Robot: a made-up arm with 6 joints.
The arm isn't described. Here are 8 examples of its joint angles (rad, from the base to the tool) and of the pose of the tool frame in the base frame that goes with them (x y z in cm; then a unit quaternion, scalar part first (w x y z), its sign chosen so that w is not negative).
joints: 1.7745 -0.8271 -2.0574 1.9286 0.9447 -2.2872
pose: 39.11 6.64 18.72 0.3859 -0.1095 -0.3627 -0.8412
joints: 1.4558 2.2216 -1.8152 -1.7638 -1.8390 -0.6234
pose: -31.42 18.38 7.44 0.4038 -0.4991 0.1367 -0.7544
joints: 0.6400 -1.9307 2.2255 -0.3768 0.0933 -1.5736
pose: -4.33 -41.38 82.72 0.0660 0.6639 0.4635 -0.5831
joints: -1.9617 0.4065 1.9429 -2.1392 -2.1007 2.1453
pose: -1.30 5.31 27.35 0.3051 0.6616 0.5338 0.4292
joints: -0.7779 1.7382 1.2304 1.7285 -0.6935 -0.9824
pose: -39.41 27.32 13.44 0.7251 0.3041 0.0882 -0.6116
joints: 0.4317 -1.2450 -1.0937 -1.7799 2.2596 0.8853
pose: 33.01 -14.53 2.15 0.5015 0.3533 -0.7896 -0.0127
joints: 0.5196 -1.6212 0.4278 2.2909 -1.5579 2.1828
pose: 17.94 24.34 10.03 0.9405 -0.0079 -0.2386 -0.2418
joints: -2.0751 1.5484 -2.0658 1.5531 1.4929 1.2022
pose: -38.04 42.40 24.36 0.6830 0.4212 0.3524 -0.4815
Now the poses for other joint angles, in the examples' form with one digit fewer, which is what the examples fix.
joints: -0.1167 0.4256 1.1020 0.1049 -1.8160 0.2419
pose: -22.0 -26.4 -1.7 0.836 -0.083 0.533 0.097
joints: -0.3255 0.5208 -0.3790 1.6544 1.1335 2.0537
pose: -39.7 19.3 10.0 0.142 0.934 -0.141 0.295
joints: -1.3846 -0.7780 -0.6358 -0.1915 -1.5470 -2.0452
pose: 20.3 -18.3 33.7 0.681 0.222 0.690 -0.105
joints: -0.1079 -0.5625 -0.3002 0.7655 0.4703 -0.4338
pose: -21.6 10.5 -26.8 0.869 0.170 -0.396 -0.245
